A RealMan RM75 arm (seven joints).
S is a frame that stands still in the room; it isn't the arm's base.
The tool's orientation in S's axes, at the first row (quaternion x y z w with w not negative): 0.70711 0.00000 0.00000 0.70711
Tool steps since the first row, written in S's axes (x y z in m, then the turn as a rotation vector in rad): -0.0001 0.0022 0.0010 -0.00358 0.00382 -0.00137; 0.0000 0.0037 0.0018 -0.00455 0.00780 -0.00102; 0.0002 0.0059 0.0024 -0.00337 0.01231 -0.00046; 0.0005 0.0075 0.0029 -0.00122 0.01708 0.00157; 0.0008 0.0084 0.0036 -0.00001 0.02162 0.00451; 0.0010 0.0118 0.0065 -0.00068 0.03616 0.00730; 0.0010 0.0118 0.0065 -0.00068 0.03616 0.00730; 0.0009 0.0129 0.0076 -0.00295 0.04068 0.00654; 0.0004 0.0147 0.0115 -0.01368 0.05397 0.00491; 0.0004 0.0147 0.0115 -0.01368 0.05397 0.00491; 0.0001 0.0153 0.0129 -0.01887 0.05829 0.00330; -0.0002 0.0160 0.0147 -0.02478 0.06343 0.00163
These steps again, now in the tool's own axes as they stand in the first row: -0.0001 0.0010 -0.0022 -0.00358 -0.00137 -0.00382; 0.0000 0.0018 -0.0037 -0.00455 -0.00102 -0.00780; 0.0002 0.0024 -0.0059 -0.00337 -0.00046 -0.01231; 0.0005 0.0029 -0.0075 -0.00122 0.00157 -0.01708; 0.0008 0.0036 -0.0084 -0.00001 0.00451 -0.02162; 0.0010 0.0065 -0.0118 -0.00068 0.00730 -0.03616; 0.0010 0.0065 -0.0118 -0.00068 0.00730 -0.03616; 0.0009 0.0076 -0.0129 -0.00295 0.00654 -0.04068; 0.0004 0.0115 -0.0147 -0.01368 0.00491 -0.05397; 0.0004 0.0115 -0.0147 -0.01368 0.00491 -0.05397; 0.0001 0.0129 -0.0153 -0.01887 0.00330 -0.05829; -0.0002 0.0147 -0.0160 -0.02478 0.00163 -0.06343
